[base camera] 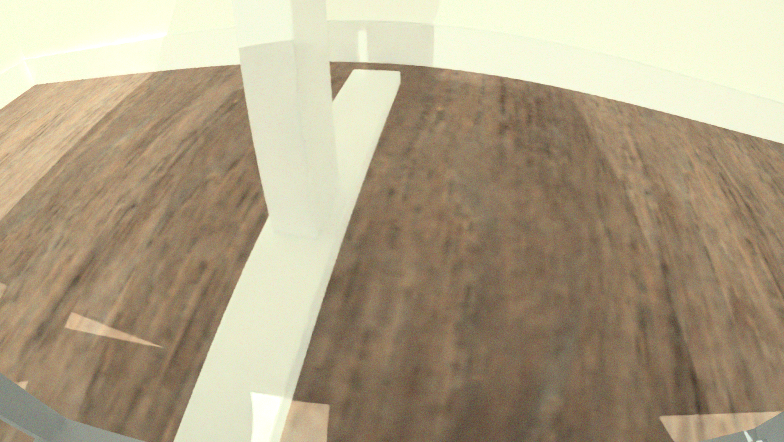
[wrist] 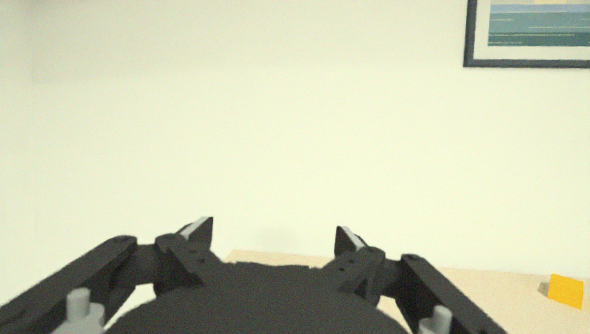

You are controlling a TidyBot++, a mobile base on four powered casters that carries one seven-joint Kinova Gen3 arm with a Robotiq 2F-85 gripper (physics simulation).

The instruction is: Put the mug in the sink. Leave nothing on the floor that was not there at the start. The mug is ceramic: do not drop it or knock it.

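Places are measured from the arm's base along level axes (x left, y back, z up), in centimetres.
Pixels of known places: gripper, fingertip midpoint: [wrist: 274,234].
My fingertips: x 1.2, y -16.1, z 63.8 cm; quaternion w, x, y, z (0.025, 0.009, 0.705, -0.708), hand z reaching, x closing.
Ahead of a thing's pixels: the offset from my fingertips to its middle. "spot": to the spot under its first point. Level surfaces: height alone.
My gripper [wrist: 274,234] is open in the wrist view, its two dark fingers wide apart with the pale wall between them. It faces the wall, with the light wooden table top {dz -31.5 cm} [wrist: 500,290] low in the view behind and beside it. The mug does not show in either view. The sink does not show in either view.
A yellow block {dx -80.9, dy -40.5, dz -29.2 cm} [wrist: 565,291] lies on the table top at the lower right. A framed picture [wrist: 469,35] hangs on the wall at the upper right. In the base camera view, a white table leg {spot: dx +9.1, dy -24.8, dz -89.8 cm} [base camera: 290,142] rises from a long white foot [base camera: 260,307] on the wooden floor, close ahead.
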